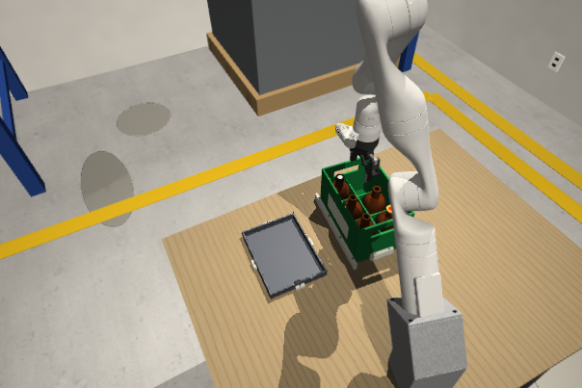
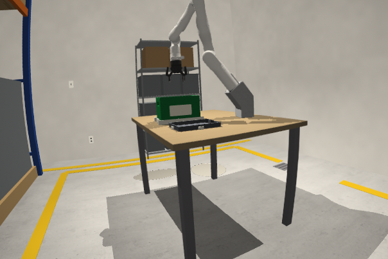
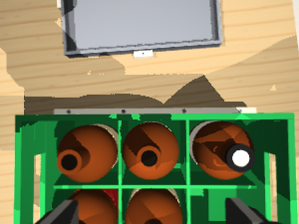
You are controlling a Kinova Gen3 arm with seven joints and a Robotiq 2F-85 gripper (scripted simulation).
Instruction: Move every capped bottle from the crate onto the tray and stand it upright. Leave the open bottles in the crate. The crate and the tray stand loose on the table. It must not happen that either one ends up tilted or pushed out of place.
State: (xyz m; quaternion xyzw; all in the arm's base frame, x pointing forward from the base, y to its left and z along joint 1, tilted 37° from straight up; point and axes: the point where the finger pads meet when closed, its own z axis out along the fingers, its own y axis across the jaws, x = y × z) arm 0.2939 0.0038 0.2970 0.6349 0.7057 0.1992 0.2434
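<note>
Right now my hand is 19 cm above the brown bottle, 8 cm to the left of it and 8 cm past it. The rest, counted from my hand: green crate: 20 cm below, 3 cm to the right; then grey tray: 27 cm below, 26 cm to the left, 4 cm behind.
</note>
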